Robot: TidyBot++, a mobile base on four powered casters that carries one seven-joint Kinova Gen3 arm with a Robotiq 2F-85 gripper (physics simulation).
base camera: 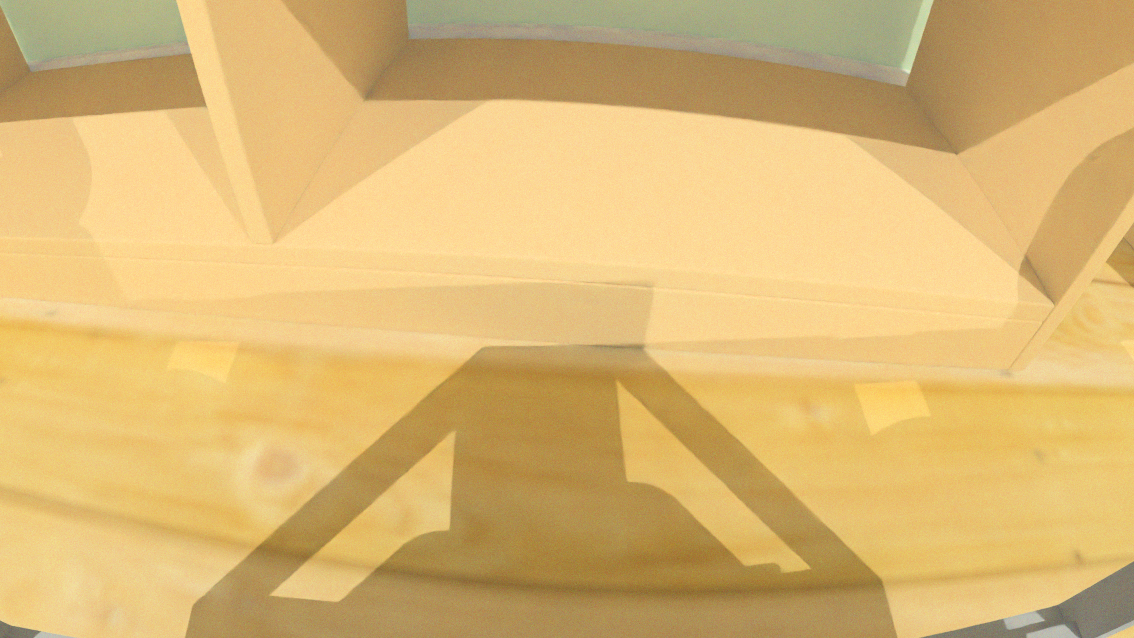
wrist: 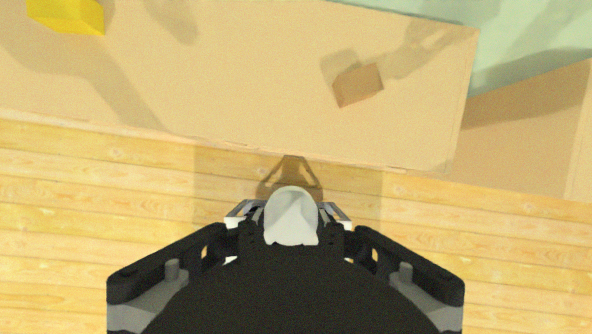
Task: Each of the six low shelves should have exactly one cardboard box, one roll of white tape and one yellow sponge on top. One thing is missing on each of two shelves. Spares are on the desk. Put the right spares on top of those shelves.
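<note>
My gripper (wrist: 290,218) is shut on a roll of white tape (wrist: 291,215), seen in the wrist view from above. It hangs over the wooden floor, just in front of the front edge of a low shelf. The shelf's top (wrist: 240,80) fills much of the upper part of that view. On it a small brown cardboard box (wrist: 358,86) stands toward the right, and a yellow sponge (wrist: 67,17) lies at the upper left, cut off by the view's edge. In the base camera view the lower part of a low shelf (base camera: 602,190) shows close in front; the gripper does not show there.
A second low shelf (wrist: 525,135) stands to the right of the first in the wrist view, near the pale green wall (wrist: 530,30). In the base camera view the shelf's upright divider (base camera: 226,119) and the wooden floor (base camera: 951,491) show, with the robot's shadow on the floor.
</note>
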